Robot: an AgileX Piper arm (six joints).
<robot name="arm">
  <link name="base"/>
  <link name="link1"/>
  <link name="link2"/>
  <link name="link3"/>
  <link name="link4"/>
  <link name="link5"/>
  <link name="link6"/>
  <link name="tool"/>
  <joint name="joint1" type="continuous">
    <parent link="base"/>
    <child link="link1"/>
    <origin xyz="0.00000 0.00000 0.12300"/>
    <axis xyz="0 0 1"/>
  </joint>
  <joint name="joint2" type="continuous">
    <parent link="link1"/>
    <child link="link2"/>
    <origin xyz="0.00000 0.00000 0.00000" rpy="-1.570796 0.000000 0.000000"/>
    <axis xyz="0 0 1"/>
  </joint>
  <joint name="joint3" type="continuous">
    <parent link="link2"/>
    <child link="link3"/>
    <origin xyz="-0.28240 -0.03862 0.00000"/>
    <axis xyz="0 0 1"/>
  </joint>
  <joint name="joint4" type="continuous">
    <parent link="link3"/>
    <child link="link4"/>
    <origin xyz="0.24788 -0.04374 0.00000" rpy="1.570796 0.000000 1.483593"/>
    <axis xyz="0 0 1"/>
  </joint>
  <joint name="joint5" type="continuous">
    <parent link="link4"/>
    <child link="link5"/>
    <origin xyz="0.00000 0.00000 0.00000" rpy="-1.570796 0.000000 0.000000"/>
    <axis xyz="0 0 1"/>
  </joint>
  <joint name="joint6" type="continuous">
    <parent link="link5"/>
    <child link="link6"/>
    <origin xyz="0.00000 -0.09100 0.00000" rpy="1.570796 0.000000 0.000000"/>
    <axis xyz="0 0 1"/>
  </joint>
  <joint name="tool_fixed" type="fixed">
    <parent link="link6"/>
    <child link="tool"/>
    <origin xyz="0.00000 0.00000 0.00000"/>
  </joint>
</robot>
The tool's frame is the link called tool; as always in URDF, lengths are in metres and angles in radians. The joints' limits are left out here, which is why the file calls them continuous.
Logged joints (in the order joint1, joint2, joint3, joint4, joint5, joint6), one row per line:
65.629 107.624 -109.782 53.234 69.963 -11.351
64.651 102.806 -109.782 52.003 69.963 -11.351
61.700 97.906 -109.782 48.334 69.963 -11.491
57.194 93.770 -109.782 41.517 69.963 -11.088
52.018 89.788 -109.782 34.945 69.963 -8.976
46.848 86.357 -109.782 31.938 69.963 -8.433
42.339 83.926 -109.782 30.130 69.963 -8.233
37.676 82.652 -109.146 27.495 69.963 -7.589
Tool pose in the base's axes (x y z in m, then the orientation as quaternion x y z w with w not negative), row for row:
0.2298 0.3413 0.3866 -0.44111 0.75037 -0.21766 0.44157
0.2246 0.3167 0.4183 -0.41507 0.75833 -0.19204 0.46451
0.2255 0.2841 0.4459 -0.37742 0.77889 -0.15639 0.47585
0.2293 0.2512 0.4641 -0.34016 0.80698 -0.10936 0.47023
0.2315 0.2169 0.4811 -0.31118 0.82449 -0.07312 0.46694
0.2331 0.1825 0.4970 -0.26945 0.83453 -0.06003 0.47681
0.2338 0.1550 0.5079 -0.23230 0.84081 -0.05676 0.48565
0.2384 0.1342 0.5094 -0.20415 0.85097 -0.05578 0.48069
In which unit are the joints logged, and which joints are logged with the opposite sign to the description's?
The joints are logged in degrees. Opposite sign: joint4, joint6.
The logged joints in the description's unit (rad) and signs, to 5 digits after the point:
1.14544 1.87839 -1.91606 -0.92911 1.22108 0.19811
1.12837 1.79430 -1.91606 -0.90762 1.22108 0.19811
1.07687 1.70878 -1.91606 -0.84359 1.22108 0.20056
0.99822 1.63660 -1.91606 -0.72461 1.22108 0.19352
0.90789 1.56710 -1.91606 -0.60991 1.22108 0.15666
0.81765 1.50721 -1.91606 -0.55742 1.22108 0.14718
0.73895 1.46479 -1.91606 -0.52587 1.22108 0.14369
0.65757 1.44255 -1.90496 -0.47988 1.22108 0.13245

